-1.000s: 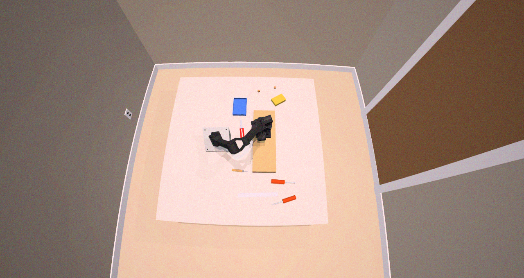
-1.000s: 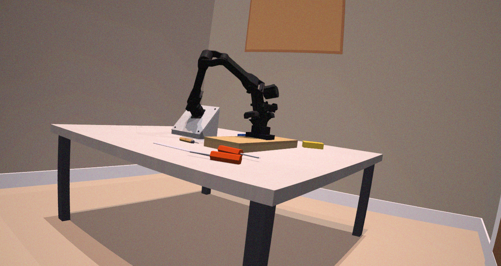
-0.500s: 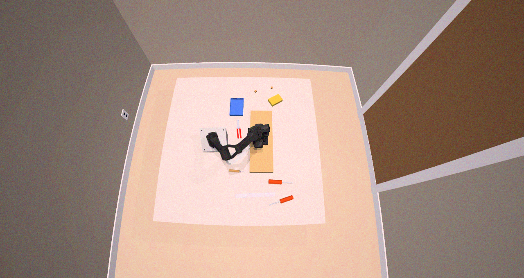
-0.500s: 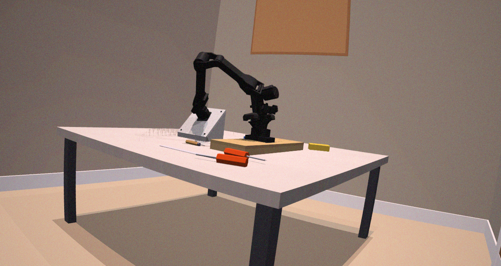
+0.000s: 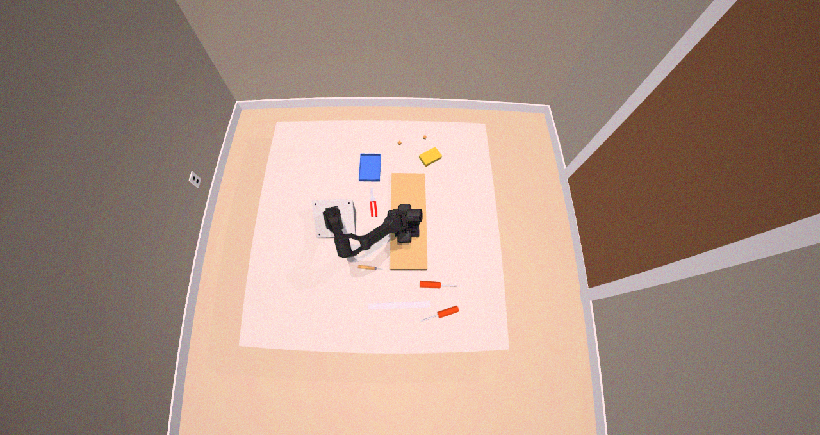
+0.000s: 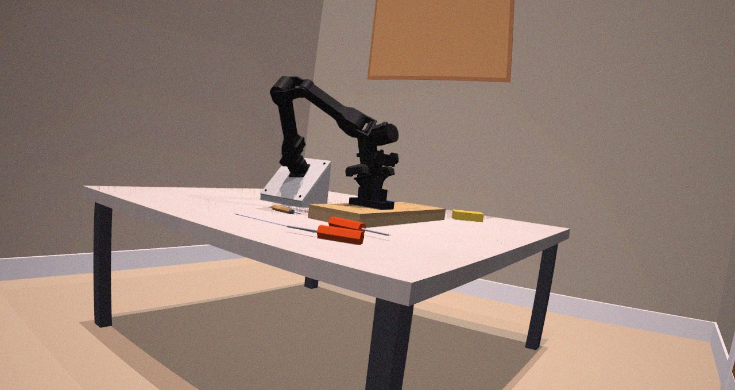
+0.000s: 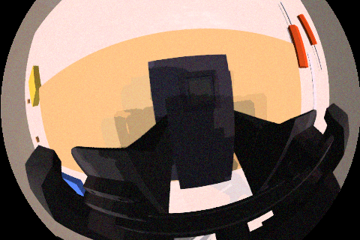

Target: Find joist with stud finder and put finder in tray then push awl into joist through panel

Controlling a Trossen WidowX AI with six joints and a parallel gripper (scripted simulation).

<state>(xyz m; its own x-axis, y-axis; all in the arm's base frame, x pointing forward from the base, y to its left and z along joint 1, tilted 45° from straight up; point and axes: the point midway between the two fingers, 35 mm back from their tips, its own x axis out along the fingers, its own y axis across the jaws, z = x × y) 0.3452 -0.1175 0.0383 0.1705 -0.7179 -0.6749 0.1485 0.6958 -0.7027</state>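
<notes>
The blue tray is 40 cm to the left of my gripper tip, 16 cm behind it and 5 cm below it. Round my gripper tip: black stud finder: 2 cm above, 1 cm ahead; then awl: 20 cm behind, 16 cm to the right, 6 cm below; then thin white strip: 36 cm to the right, 10 cm behind, 6 cm below.
</notes>
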